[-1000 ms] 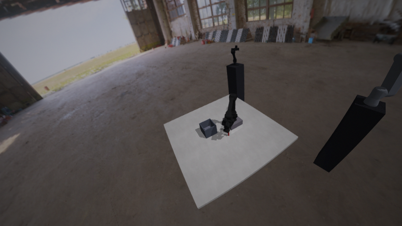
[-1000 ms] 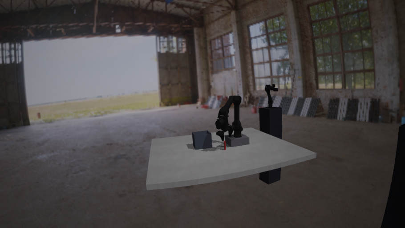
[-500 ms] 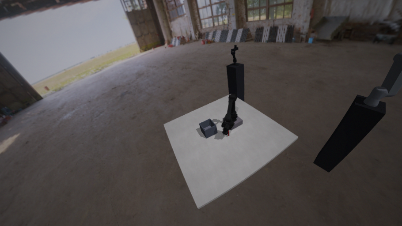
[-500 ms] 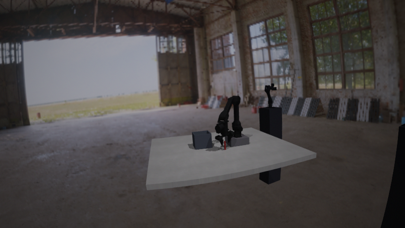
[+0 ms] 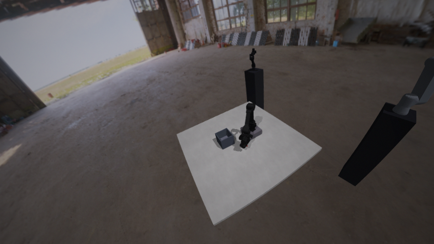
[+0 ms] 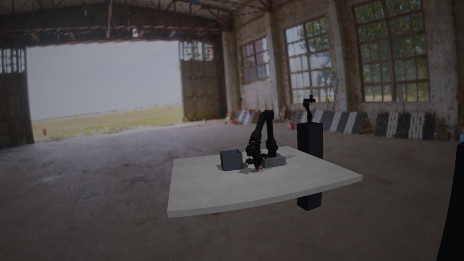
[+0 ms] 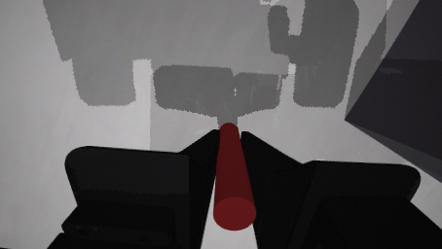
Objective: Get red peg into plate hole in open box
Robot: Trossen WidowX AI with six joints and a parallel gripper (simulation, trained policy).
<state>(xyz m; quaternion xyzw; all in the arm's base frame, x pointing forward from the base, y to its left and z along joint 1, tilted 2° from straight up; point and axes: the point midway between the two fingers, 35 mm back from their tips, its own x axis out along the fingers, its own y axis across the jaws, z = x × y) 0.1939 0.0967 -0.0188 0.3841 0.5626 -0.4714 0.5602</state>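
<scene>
Right now the grey plate is 220 mm to the right of my gripper tip, 130 mm ahead of it and 20 mm above it. The rest, counted from my gripper tip: red peg: 20 mm above.
</scene>
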